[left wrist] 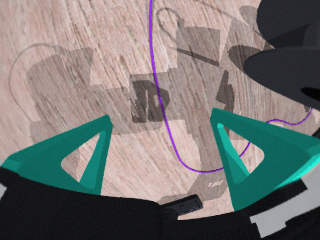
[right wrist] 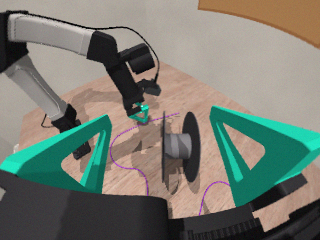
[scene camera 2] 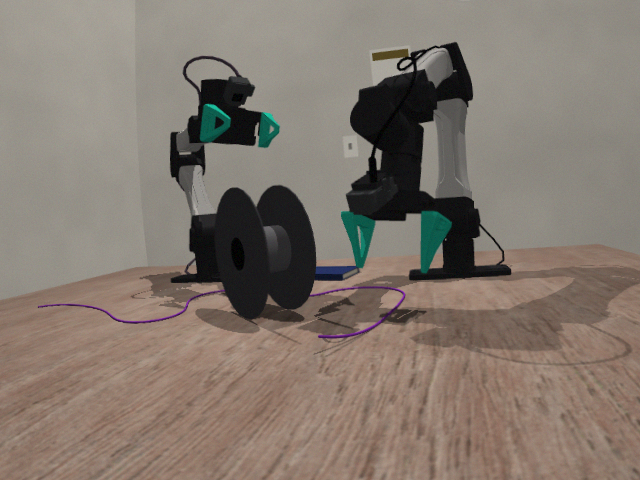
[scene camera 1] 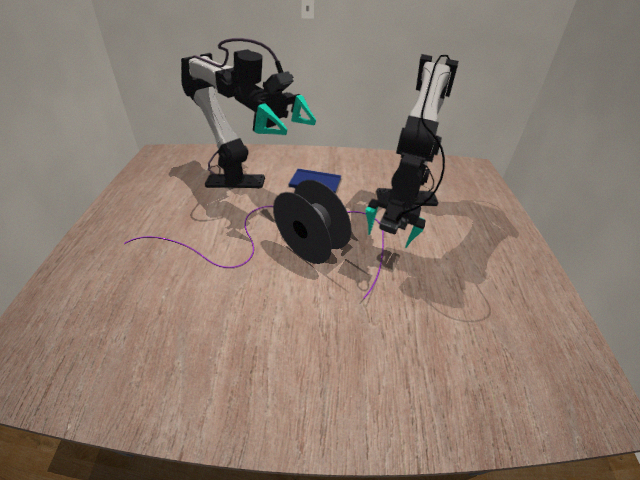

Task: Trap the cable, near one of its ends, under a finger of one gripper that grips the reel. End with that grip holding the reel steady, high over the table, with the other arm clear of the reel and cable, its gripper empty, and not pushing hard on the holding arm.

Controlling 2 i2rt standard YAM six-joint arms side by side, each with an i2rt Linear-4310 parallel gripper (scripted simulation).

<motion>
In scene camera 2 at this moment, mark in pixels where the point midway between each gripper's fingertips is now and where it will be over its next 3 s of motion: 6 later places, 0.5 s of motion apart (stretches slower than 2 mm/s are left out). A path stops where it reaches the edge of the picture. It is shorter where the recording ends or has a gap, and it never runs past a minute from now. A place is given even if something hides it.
My left gripper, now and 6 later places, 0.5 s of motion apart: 390, 270; 388, 309; 390, 316; 388, 316; 383, 267; 389, 249; 395, 227
My right gripper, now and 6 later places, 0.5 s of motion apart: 255, 126; 273, 152; 273, 164; 273, 171; 273, 177; 274, 172; 270, 179
</motion>
